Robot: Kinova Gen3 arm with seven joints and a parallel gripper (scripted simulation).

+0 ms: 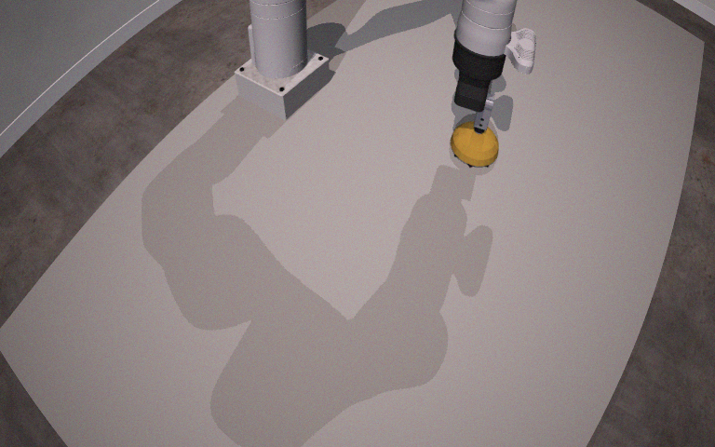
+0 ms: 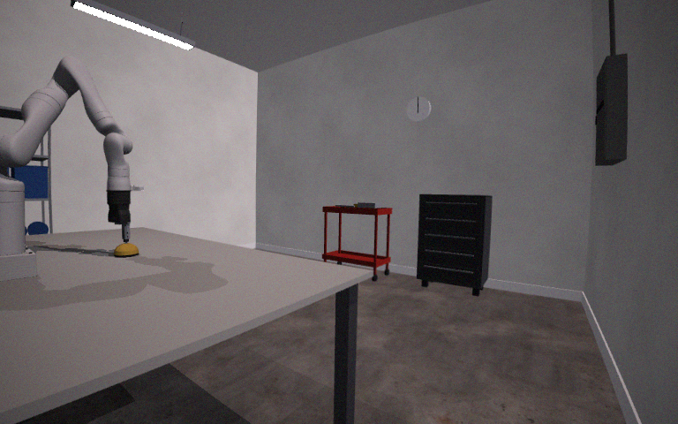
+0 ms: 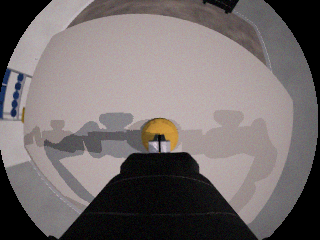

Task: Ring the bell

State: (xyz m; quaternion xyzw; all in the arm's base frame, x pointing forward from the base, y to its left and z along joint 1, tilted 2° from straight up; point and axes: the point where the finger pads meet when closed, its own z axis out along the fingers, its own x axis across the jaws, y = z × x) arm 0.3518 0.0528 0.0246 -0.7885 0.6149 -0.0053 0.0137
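My gripper is now 30 mm above the black button. Round my hand: yellow dome bell (40 mm below).
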